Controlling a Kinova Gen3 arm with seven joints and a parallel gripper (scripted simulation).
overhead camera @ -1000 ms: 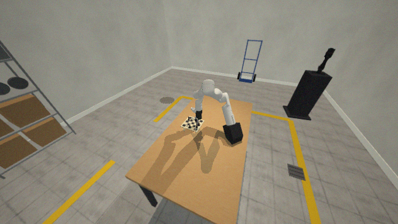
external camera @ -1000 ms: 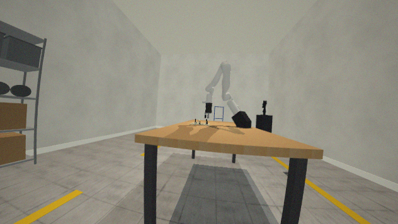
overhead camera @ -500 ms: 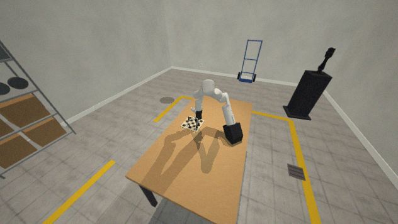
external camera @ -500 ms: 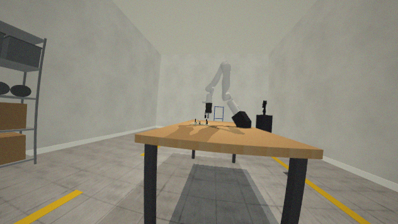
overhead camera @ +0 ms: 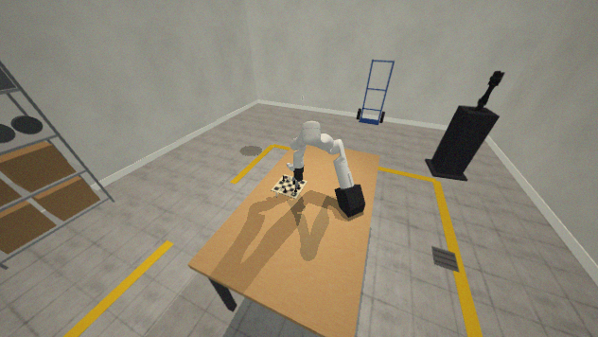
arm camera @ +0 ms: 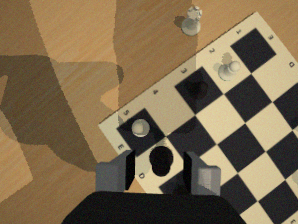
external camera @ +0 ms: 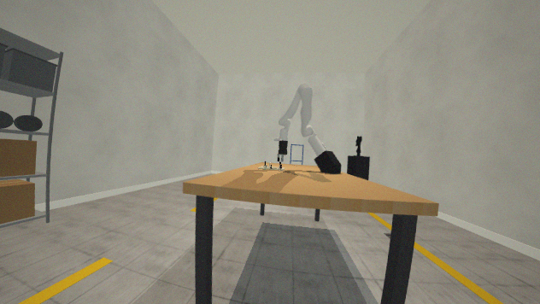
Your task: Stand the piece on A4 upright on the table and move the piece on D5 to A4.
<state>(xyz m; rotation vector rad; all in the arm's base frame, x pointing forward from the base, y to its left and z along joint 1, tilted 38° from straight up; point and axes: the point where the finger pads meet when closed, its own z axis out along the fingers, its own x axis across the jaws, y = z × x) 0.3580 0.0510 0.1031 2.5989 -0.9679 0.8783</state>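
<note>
Now: hand 60 mm short of the small chessboard, 60 mm to the left of it and 80 mm above it. Round my hand: black piece: 130 mm ahead, 100 mm to the right, 50 mm below.
</note>
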